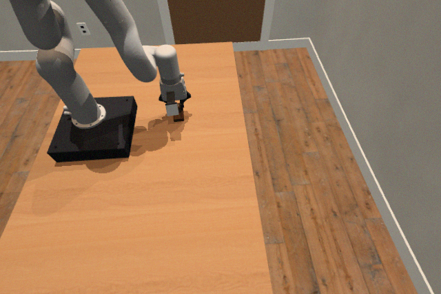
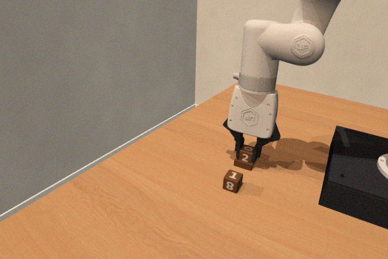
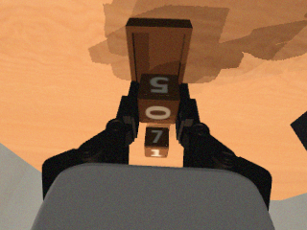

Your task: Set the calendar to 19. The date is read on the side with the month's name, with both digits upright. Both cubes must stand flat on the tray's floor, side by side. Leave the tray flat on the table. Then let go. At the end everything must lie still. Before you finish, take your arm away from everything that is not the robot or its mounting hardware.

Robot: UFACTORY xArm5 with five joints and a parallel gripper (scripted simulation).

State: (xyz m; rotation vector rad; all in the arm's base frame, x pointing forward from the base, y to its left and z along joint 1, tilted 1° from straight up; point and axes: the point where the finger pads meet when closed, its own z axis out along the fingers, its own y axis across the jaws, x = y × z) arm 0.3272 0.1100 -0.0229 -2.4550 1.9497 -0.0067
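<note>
Now: the brown date cube 1 cm below my hand. Round my hand: tray (2 cm to the right, 3 cm below).
</note>
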